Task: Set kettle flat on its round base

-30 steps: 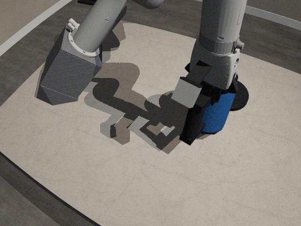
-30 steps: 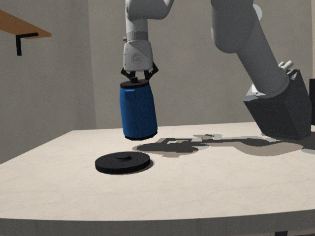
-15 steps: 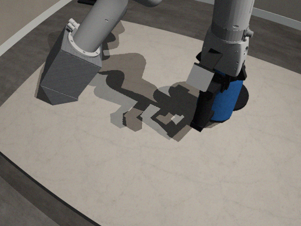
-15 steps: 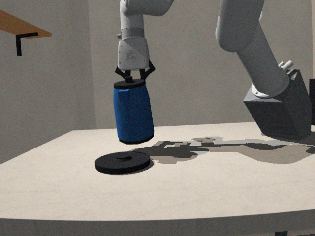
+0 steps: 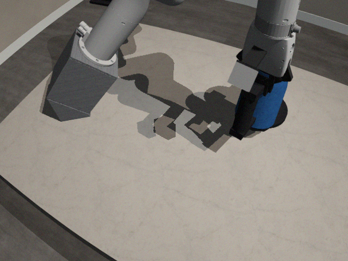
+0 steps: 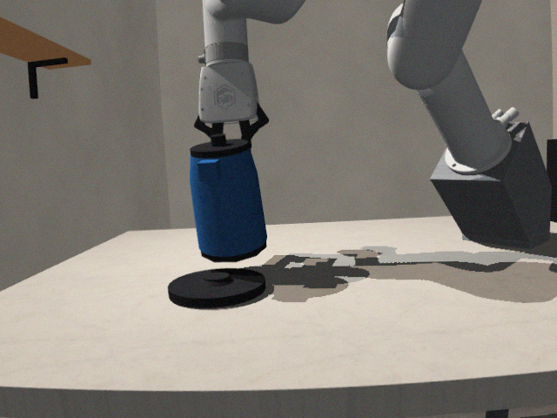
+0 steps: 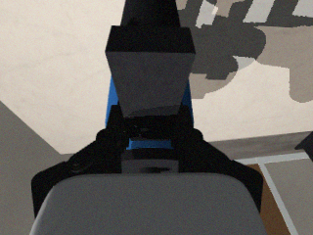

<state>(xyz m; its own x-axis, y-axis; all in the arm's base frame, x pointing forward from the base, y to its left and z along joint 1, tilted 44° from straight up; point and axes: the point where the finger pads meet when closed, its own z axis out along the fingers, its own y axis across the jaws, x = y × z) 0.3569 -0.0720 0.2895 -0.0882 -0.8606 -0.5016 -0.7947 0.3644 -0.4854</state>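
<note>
My gripper is now 2 cm to the right of the blue kettle and 6 cm above it. Also, from my hand: round black base (2 cm ahead, 12 cm to the left, 20 cm below).
</note>
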